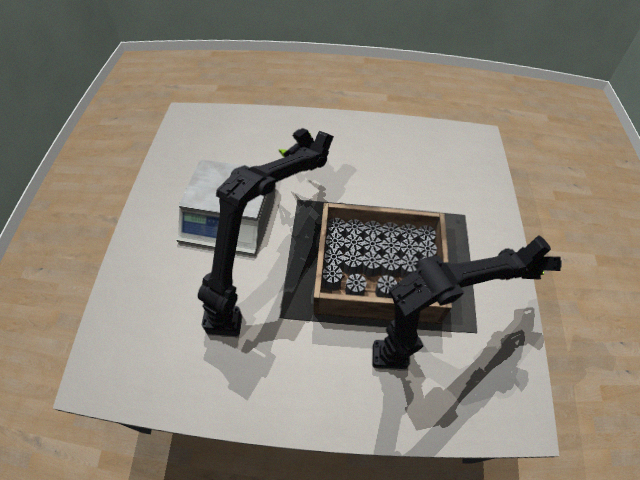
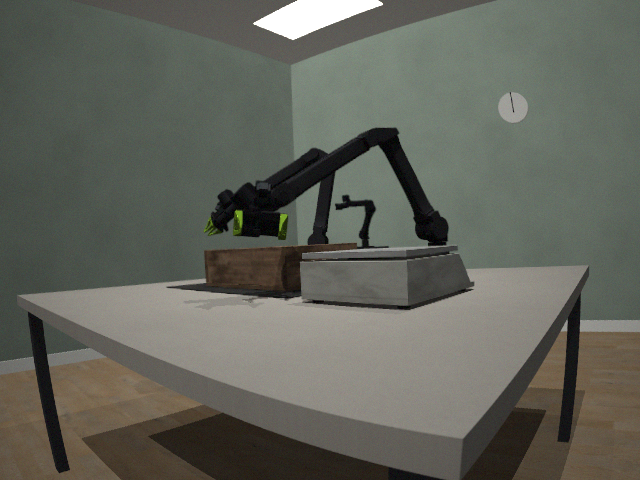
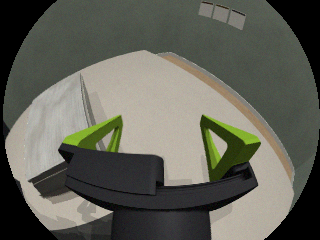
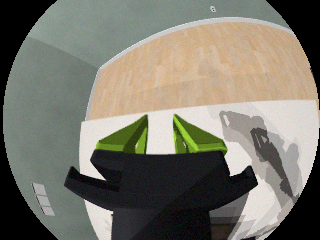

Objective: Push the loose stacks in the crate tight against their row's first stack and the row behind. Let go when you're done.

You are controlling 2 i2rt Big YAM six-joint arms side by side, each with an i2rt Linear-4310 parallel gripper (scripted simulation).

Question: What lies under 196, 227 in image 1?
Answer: A scale.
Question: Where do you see a scale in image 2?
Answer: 356, 276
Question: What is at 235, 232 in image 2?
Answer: My left gripper.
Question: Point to a scale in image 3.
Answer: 58, 112
